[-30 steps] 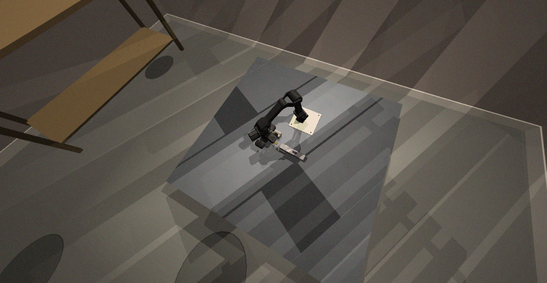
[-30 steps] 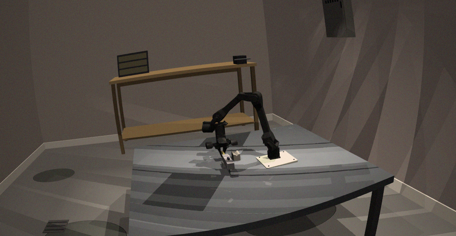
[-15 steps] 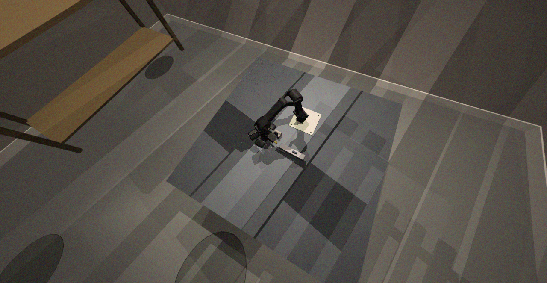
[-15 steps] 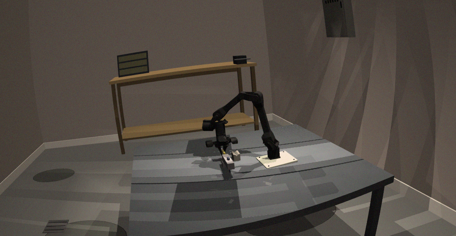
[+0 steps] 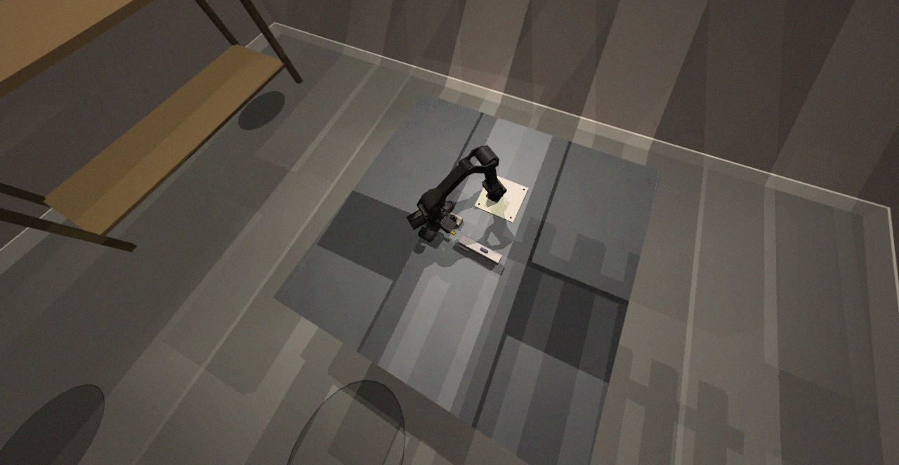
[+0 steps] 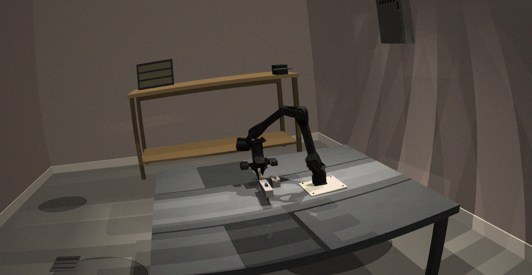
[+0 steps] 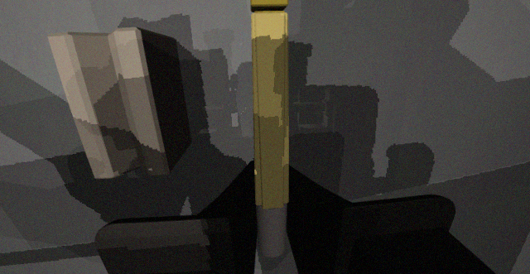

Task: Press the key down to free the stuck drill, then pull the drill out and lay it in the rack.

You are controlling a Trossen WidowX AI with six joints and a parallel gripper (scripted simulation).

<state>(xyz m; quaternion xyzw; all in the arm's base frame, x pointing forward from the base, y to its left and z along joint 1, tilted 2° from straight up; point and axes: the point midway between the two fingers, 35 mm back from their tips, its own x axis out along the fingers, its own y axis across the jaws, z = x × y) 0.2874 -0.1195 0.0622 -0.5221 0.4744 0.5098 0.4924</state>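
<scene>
Now: gripper tip 40 mm to the right of the drill and 40 mm below it. Round my gripper tip: rack: 70 mm behind, 40 mm to the left, 10 mm below; dark key: 230 mm to the left, 20 mm above, 10 mm behind.
</scene>
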